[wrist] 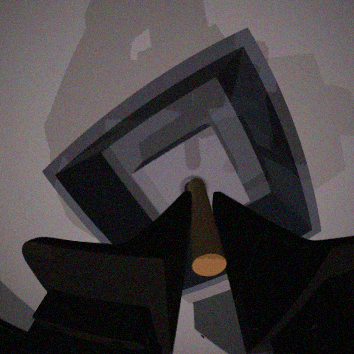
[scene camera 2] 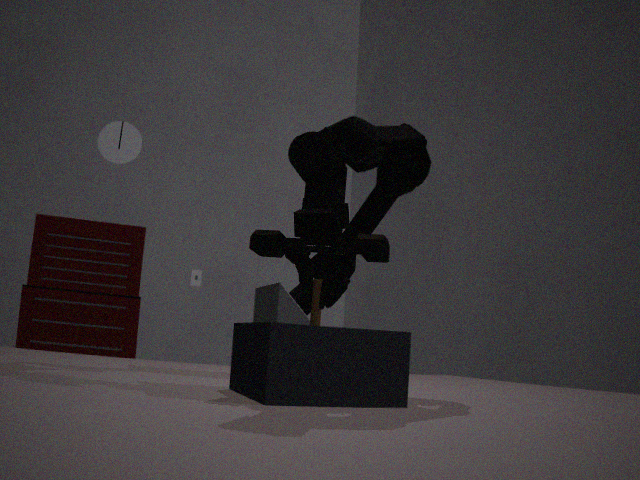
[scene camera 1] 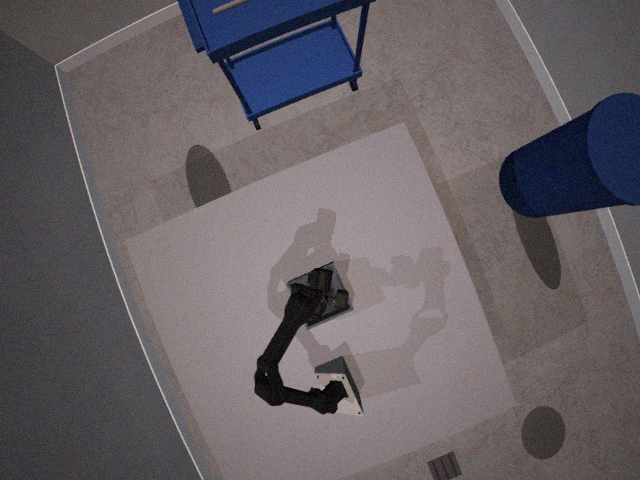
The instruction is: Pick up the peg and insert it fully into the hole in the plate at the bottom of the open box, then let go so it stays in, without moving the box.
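Frame: origin at the arm's base, x ahead, y left, z up, level; millimetres.
Seen in the pictures: gripper, fingertip midpoint: (wrist: 201, 198) (scene camera 2: 314, 308); arm's base, origin of the base link: (scene camera 2: 291, 309) (scene camera 1: 339, 388).
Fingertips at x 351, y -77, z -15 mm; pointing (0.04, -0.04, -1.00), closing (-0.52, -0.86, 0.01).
Note:
Pixels of each thing's top centre, then the offset from my fingertips to it. "pt": a spot on its surface instead.
- brown peg, middle of its top: (wrist: 210, 264) (scene camera 2: 318, 279) dx -8, dy +5, dz +41 mm
- dark open box, middle of its top: (wrist: 196, 208) (scene camera 2: 316, 327) (scene camera 1: 320, 296) dx -19, dy +11, dz -25 mm
- pale plate, middle of its top: (wrist: 193, 189) dx -19, dy +11, dz -62 mm
- hole, surface spot: (wrist: 186, 181) pt dx -9, dy +13, dz -64 mm
The brown peg (scene camera 2: 316, 302) (wrist: 206, 230) has an orange top end and stands near upright, its upper part above the box rim. My gripper (scene camera 2: 317, 308) (wrist: 201, 198) is shut on the peg, fingers on either side of it, over the dark open box (scene camera 1: 330, 318) (scene camera 2: 336, 366) (wrist: 248, 39). In the wrist view the pale plate (wrist: 167, 181) lies at the box bottom. The peg's lower end meets the hole (wrist: 186, 181), whose dark rim shows at the peg's upper left. How deep the tip sits is hidden. In scene camera 1 the arm covers the peg and plate.
A grey wedge-shaped block with a white face (scene camera 1: 355, 403) stands at the arm's base; its grey side (scene camera 2: 266, 304) (wrist: 215, 317) shows behind the box. A blue cart (scene camera 1: 294, 72), a blue barrel (scene camera 1: 558, 165) and a red tool cabinet (scene camera 2: 82, 289) stand away from the table.

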